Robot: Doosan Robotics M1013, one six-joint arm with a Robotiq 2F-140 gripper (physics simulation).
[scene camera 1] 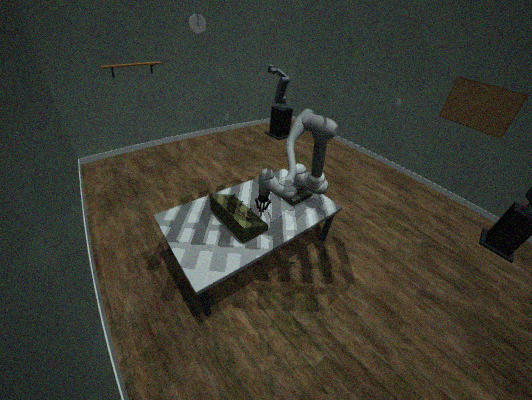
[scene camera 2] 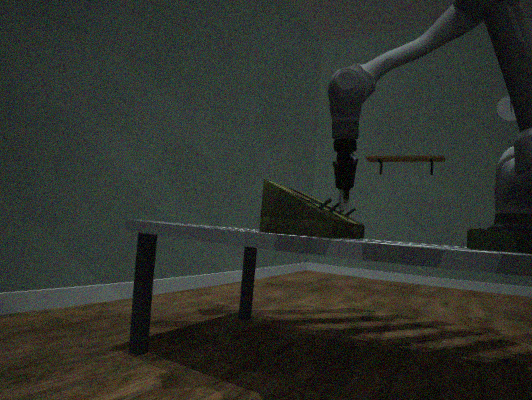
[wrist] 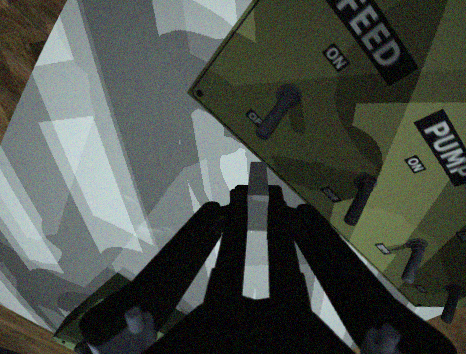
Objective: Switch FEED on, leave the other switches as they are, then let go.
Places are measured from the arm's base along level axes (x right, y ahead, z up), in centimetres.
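Pixels of known places: gripper, fingertip midpoint: [scene camera 1: 260, 214] [scene camera 2: 343, 210] [wrist: 258, 175]; arm's base, link origin: [scene camera 2: 519, 232].
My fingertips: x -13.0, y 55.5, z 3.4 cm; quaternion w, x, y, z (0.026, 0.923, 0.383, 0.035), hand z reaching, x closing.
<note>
Ahead of a thing's pixels: the offset from my fingertips to its top centre. "pt": to the spot under its first point.
A sloped olive-green switch box [scene camera 1: 232, 220] [scene camera 2: 290, 215] [wrist: 240, 67] stands on the table. In the wrist view the FEED label @(dy +13.6, dx -3.7, dz +3.4 cm) [wrist: 372, 37] is at the top, with its ON plate @(pt dy +11.2, dx -3.7, dz +1.8 cm) [wrist: 335, 57] and partly covered OFF plate @(pt dy +3.5, dx -4.2, dz -1.9 cm) [wrist: 253, 117]. The FEED lever @(dy +5.4, dx -3.6, dz +3.5 cm) [wrist: 278, 114] leans to the OFF side. The PUMP lever @(dy +5.4, dx +8.4, dz +3.5 cm) [wrist: 358, 202] and two further levers [wrist: 412, 262] [wrist: 448, 304] lean the same way. My gripper [scene camera 1: 262, 209] [scene camera 2: 344, 201] [wrist: 258, 175] is shut and empty. Its tips appear beside the box's lower edge, below the FEED lever in the wrist view; contact cannot be made out.
The pale table [scene camera 1: 197, 280] [scene camera 2: 200, 230] carries the box and the arm's base [scene camera 1: 298, 198]. A green plate [wrist: 95, 302] shows at the lower left of the wrist view. A wall shelf [scene camera 1: 131, 65] [scene camera 2: 405, 159] and a second arm on a black pedestal [scene camera 1: 281, 120] are away from the table.
</note>
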